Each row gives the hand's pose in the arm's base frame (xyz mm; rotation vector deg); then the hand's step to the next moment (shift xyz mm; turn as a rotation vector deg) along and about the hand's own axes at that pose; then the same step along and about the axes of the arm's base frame.
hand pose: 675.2 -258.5 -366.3 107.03 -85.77 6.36
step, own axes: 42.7 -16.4 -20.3 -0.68 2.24 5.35
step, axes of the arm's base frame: 35.3 -22.0 27.8 -4.11 -2.67 -3.17
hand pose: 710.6 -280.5 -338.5 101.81 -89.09 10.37
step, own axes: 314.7 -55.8 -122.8 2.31 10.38 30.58
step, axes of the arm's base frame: 173.2 -175.6 237.5 -19.77 -20.24 -15.74
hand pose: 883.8 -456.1 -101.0 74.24 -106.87 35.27
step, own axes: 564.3 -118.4 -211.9 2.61 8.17 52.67
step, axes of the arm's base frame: 71.1 -200.9 576.1 -24.76 -37.66 -28.57
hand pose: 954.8 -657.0 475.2 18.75 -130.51 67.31
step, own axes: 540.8 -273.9 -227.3 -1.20 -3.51 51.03
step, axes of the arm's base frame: -238.4 41.1 600.5 -15.83 -43.34 -22.12
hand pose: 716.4 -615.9 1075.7 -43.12 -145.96 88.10
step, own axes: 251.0 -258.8 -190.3 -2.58 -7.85 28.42
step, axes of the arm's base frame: -257.9 167.8 267.4 -9.32 -27.21 -6.96
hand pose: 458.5 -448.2 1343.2 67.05 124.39 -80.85
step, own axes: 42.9 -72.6 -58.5 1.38 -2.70 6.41
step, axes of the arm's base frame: -71.9 57.1 45.9 -4.03 -5.39 -2.22
